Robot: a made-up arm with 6 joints. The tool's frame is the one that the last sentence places.
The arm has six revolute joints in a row. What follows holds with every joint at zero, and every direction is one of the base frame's.
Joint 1 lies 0.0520 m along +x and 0.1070 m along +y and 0.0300 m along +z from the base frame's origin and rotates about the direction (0.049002, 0.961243, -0.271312).
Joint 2 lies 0.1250 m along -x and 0.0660 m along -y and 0.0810 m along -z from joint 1 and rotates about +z.
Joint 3 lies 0.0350 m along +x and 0.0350 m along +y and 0.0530 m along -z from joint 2 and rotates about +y.
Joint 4 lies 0.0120 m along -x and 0.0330 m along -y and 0.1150 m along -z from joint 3 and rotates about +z.
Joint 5 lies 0.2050 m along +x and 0.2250 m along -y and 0.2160 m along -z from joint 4 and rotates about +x.
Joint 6 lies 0.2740 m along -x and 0.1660 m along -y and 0.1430 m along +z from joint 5 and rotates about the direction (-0.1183, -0.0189, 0.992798).
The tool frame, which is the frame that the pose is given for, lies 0.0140 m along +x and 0.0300 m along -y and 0.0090 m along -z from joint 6; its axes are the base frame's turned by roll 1.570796, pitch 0.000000 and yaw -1.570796 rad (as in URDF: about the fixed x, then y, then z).
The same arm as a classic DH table. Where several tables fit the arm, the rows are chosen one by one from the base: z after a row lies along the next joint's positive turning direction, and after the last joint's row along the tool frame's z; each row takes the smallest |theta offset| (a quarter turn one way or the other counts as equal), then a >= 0, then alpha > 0; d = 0 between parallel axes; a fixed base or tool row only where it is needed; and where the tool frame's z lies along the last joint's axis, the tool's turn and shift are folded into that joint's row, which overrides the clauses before.
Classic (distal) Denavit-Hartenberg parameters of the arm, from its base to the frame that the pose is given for. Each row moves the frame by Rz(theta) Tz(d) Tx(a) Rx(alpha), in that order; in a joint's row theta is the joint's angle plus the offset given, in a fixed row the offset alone. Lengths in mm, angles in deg.
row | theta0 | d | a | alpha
base (fixed) | -2.92 | 60.9 | 46.5 | -105.74
joint 1 | 0 | 38.7 | -121.5 | 105.74
joint 2 | 2.92 | -154.4 | 35 | -90
joint 3 | 0 | 2 | -12 | 90
joint 4 | -90 | -331 | 225 | -90
joint 5 | 1.09 | -51.6 | 163.2 | 96.79
joint 6 | 0 | 138.7 | 30.2 | 83.21
tool (fixed) | 1.09 | -13 | 0 | 0

